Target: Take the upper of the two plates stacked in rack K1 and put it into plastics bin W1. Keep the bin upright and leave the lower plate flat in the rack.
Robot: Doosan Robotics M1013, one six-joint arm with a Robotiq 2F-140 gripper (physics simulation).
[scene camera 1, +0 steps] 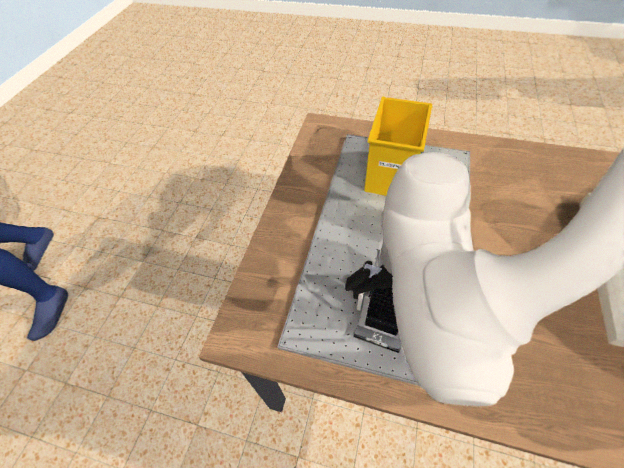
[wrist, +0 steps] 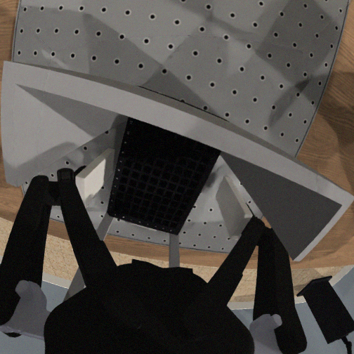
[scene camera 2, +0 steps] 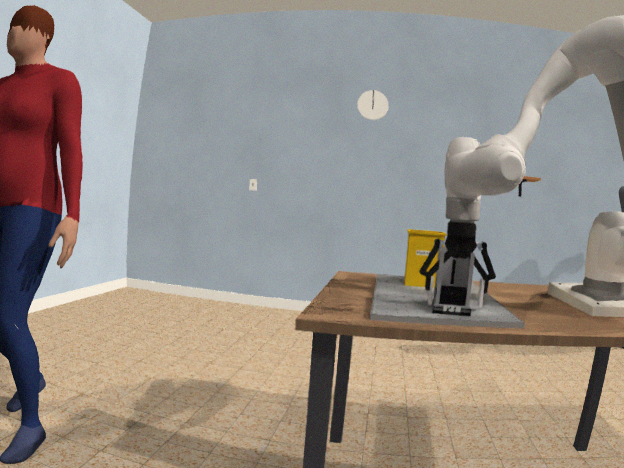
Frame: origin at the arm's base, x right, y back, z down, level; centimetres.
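Where they show: gripper, fingertip midpoint: (scene camera 1: pixel 390 311); arm's base at its link origin: (scene camera 2: pixel 604 295).
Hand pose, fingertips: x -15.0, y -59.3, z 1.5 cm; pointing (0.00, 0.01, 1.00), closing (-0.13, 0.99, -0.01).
Note:
Each offset is from my fingertips to the top centre of the thing. "spot": to the spot under its first point. Level surfaces: height alone.
Rack K1 {spot: dy -5.6, dx -5.7, dz -0.7 cm} (scene camera 1: pixel 363 332) (scene camera 2: pixel 451 308) (wrist: pixel 150 112) is grey, with a tall wall and a low labelled front. A black plate with a grid of wells {spot: dy -2.4, dx -1.5, dz -3.7 cm} (scene camera 1: pixel 381 309) (scene camera 2: pixel 453 295) (wrist: pixel 162 177) lies flat in it; the lower plate cannot be told apart from it. My gripper (scene camera 2: pixel 455 296) (wrist: pixel 167 174) is open and empty, pointing down. Its pale pads stand on either side of the plate stack, with a gap at each side in the wrist view. In scene camera 1 the arm hides one finger. Yellow bin W1 {dy -0.6, dx +42.6, dz -17.0 cm} (scene camera 1: pixel 378 173) (scene camera 2: pixel 417 266) stands upright behind the rack.
Rack and bin stand on a grey perforated board {dz +0.9 cm} (scene camera 1: pixel 322 302) (scene camera 2: pixel 393 307) (wrist: pixel 200 65) on a wooden table {dz +2.3 cm} (scene camera 1: pixel 252 332) (scene camera 2: pixel 342 322). The white arm (scene camera 1: pixel 443 302) (scene camera 2: pixel 478 171) overhangs the rack. A person in red and blue (scene camera 2: pixel 37 141) is at the left, away from the table.

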